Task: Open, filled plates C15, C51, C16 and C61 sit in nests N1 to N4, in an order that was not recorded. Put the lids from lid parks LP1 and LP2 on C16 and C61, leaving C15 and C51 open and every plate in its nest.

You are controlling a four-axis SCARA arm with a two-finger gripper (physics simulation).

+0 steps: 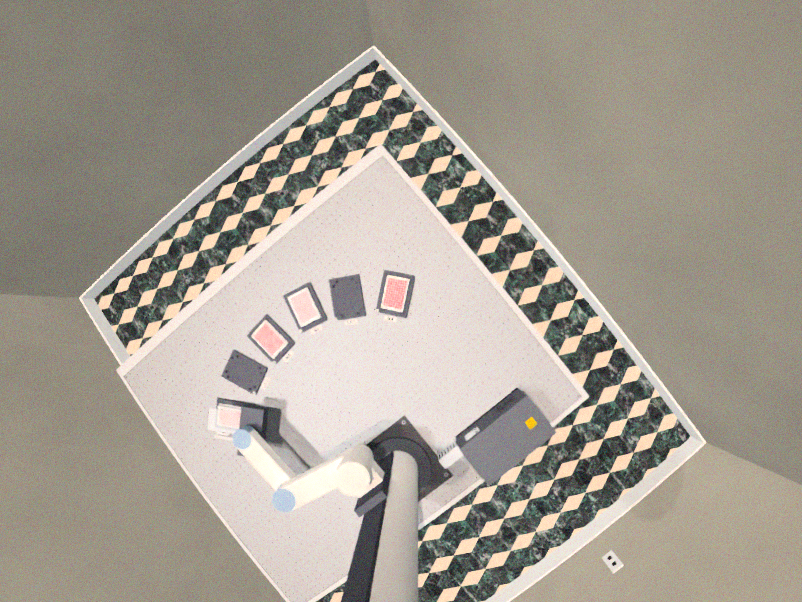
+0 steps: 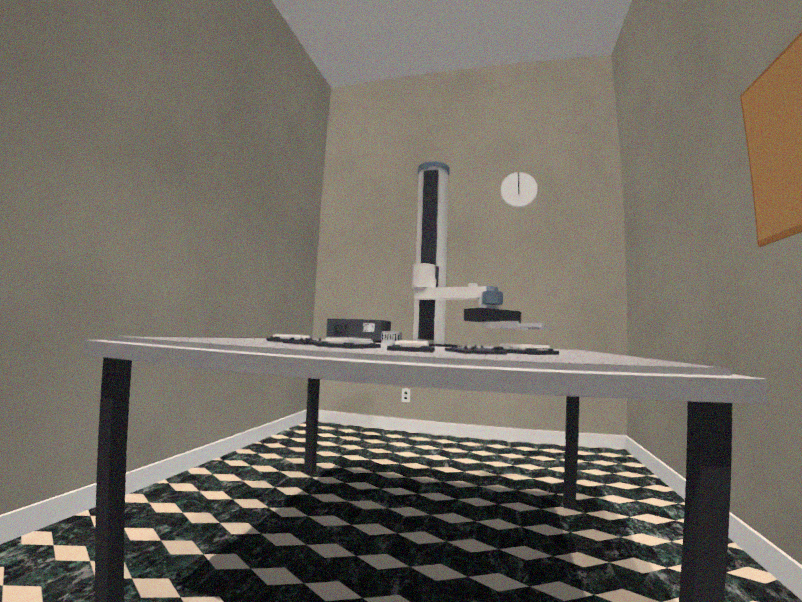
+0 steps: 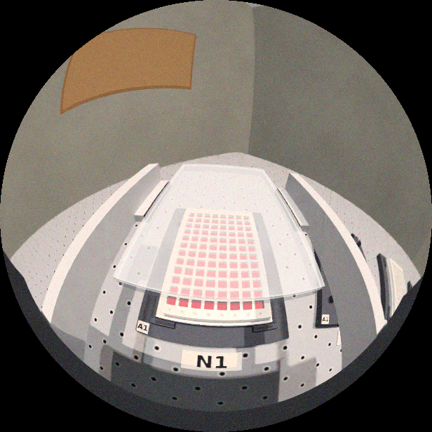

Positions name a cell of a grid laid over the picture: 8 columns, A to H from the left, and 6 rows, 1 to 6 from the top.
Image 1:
my gripper: C5
clear lid: D4
plate C51: C4
plate C15: D3
lid park LP2: C4
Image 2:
my gripper: F4
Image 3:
my gripper: E3
plate C16: D5
lid park LP2: G5
nest N1: D5
